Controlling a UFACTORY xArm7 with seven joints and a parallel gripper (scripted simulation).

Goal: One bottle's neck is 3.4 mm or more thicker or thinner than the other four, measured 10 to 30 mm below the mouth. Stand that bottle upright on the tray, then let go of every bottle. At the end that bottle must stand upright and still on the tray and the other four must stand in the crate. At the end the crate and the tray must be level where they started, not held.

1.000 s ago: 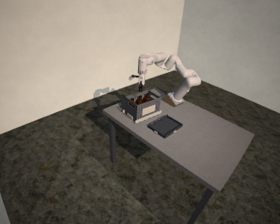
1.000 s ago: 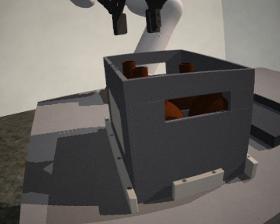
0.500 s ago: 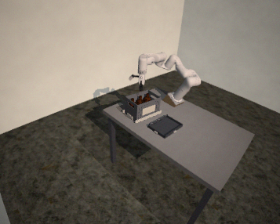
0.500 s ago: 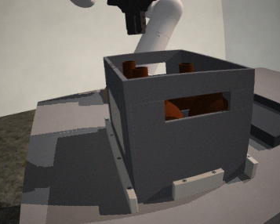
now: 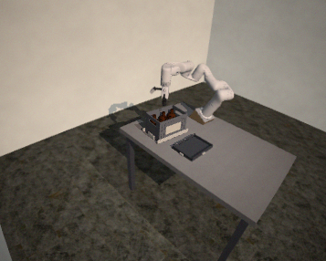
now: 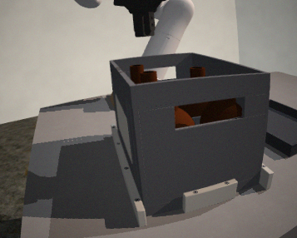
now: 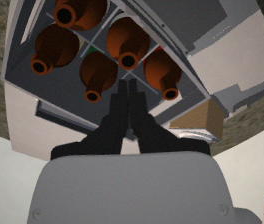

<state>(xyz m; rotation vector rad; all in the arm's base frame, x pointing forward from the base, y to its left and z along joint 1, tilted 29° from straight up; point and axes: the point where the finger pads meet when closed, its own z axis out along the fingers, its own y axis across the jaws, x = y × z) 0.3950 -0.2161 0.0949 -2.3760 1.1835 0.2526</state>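
The dark grey crate lies 160 mm below my hand, 40 mm to the left of it and 10 mm ahead of it. From my hand the other things lie so: dark flat tray 330 mm to the left, 230 mm below, 10 mm ahead; glass bottle 150 mm below, 90 mm behind, 10 mm to the left.
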